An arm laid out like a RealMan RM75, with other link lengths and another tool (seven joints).
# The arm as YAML. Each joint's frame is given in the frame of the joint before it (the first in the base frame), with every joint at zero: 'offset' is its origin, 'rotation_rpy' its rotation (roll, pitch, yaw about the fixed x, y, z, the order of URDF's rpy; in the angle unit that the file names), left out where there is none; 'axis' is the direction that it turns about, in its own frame. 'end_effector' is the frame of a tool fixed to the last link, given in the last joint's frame.
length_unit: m
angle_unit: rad
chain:
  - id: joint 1
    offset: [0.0, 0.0, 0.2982]
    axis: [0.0, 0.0, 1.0]
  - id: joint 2
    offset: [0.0, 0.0, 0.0]
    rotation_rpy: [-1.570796, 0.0, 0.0]
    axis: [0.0, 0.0, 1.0]
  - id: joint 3
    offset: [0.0, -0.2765, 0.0]
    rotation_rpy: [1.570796, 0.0, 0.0]
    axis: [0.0, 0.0, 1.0]
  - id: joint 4
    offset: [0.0, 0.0, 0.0]
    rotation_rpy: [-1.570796, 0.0, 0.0]
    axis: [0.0, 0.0, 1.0]
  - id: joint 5
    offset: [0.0, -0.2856, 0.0]
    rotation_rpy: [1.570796, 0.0, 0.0]
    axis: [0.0, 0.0, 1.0]
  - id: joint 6
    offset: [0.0, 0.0, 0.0]
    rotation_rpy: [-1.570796, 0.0, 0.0]
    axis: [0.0, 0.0, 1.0]
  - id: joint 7
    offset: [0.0, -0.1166, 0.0]
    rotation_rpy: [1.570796, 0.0, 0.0]
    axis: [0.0, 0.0, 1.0]
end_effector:
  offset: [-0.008, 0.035, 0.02]
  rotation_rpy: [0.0, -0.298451, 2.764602]
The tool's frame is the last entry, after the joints.
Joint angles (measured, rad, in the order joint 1, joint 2, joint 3, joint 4, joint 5, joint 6, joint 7), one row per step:
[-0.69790, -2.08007, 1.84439, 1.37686, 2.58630, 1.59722, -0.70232]
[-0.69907, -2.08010, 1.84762, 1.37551, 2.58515, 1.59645, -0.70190]
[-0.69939, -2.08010, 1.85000, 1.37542, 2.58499, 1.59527, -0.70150]
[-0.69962, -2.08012, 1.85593, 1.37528, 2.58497, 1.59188, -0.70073]
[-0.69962, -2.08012, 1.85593, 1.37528, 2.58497, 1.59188, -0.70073]
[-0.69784, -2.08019, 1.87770, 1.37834, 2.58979, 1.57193, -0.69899]
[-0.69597, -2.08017, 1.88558, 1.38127, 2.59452, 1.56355, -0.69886]
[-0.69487, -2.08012, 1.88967, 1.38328, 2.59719, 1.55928, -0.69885]
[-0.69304, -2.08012, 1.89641, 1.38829, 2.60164, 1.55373, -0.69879]
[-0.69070, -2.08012, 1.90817, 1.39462, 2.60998, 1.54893, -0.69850]
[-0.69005, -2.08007, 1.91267, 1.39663, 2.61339, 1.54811, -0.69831]
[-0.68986, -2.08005, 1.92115, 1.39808, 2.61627, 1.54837, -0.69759]
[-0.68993, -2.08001, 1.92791, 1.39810, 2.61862, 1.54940, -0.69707]
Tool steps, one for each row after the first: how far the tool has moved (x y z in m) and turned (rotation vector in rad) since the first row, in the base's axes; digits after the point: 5 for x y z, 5 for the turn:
[0.00023, -0.00032, -0.00086, -0.00290, 0.00114, -0.00195]
[0.00045, -0.00051, -0.00140, -0.00415, 0.00166, -0.00419]
[0.00079, -0.00100, -0.00274, -0.00668, 0.00285, -0.00945]
[0.00079, -0.00100, -0.00274, -0.00668, 0.00285, -0.00945]
[0.00229, -0.00209, -0.00740, -0.00773, 0.00382, -0.03354]
[0.00280, -0.00233, -0.00875, -0.00521, 0.00455, -0.04379]
[0.00313, -0.00247, -0.00938, -0.00370, 0.00487, -0.04939]
[0.00409, -0.00290, -0.01023, -0.00186, 0.00542, -0.05936]
[0.00503, -0.00396, -0.01155, -0.00164, 0.01123, -0.07362]
[0.00527, -0.00440, -0.01199, -0.00209, 0.01453, -0.07864]
[0.00549, -0.00555, -0.01321, -0.00663, 0.02059, -0.08532]
[0.00534, -0.00649, -0.01418, -0.01080, 0.02665, -0.08952]

